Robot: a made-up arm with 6 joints.
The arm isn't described. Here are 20 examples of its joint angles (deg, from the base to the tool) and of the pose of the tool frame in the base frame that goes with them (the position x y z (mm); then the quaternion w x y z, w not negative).
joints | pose
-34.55 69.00 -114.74 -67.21 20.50 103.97 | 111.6 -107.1 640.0 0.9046 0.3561 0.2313 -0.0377
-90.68 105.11 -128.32 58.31 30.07 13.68 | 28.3 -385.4 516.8 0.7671 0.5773 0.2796 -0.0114
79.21 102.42 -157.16 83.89 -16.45 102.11 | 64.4 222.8 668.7 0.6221 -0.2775 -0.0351 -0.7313
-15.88 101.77 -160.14 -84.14 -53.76 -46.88 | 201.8 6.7 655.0 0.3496 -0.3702 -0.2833 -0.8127
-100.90 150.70 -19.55 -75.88 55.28 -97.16 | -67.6 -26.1 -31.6 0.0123 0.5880 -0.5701 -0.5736
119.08 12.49 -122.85 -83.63 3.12 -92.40 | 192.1 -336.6 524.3 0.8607 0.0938 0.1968 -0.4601
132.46 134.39 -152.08 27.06 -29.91 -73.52 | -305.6 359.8 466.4 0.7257 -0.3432 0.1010 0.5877
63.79 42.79 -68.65 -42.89 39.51 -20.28 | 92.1 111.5 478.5 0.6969 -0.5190 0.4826 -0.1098
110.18 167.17 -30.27 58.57 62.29 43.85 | -61.2 -2.1 -57.9 0.2390 -0.1099 -0.7119 0.6512
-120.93 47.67 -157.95 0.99 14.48 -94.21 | 145.6 242.3 641.5 0.2928 0.0246 0.0908 0.9515
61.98 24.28 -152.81 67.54 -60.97 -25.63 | -153.9 -421.4 452.7 0.3122 0.5158 -0.4160 0.6808
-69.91 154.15 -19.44 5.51 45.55 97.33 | 1.8 10.5 -15.8 0.6578 -0.7357 -0.0340 0.1580
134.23 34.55 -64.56 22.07 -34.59 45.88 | -32.8 57.1 540.8 0.1368 0.0244 -0.2187 -0.9659
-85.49 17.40 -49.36 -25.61 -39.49 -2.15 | 22.0 -9.8 491.5 0.5926 -0.0431 0.1924 -0.7810
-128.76 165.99 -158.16 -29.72 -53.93 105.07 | -320.1 -447.9 227.9 0.8769 0.3983 0.0734 -0.2589
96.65 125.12 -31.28 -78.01 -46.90 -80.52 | -77.7 192.5 -10.1 0.2790 -0.7239 -0.5622 0.2866
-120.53 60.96 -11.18 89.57 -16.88 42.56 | -108.5 -140.2 132.8 0.3930 0.7019 -0.5862 -0.0963
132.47 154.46 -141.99 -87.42 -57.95 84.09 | -407.8 349.0 197.7 0.0737 0.7160 0.0537 -0.6921
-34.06 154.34 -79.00 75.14 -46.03 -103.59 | 273.0 -249.1 -79.2 0.0256 0.1080 0.8856 -0.4511
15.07 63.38 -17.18 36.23 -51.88 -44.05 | 213.1 20.3 206.7 0.7063 -0.0289 0.6810 -0.1912
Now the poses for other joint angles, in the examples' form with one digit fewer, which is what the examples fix.
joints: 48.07 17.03 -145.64 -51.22 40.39 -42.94
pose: -260 -347 481 0.915 0.221 0.189 -0.281
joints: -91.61 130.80 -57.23 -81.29 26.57 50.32
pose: -43 -314 -13 0.125 -0.522 -0.810 0.236
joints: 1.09 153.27 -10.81 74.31 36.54 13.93
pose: -17 44 -16 0.521 -0.664 -0.521 0.127
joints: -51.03 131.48 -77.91 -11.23 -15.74 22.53
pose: 278 -337 64 0.456 0.447 0.757 -0.138
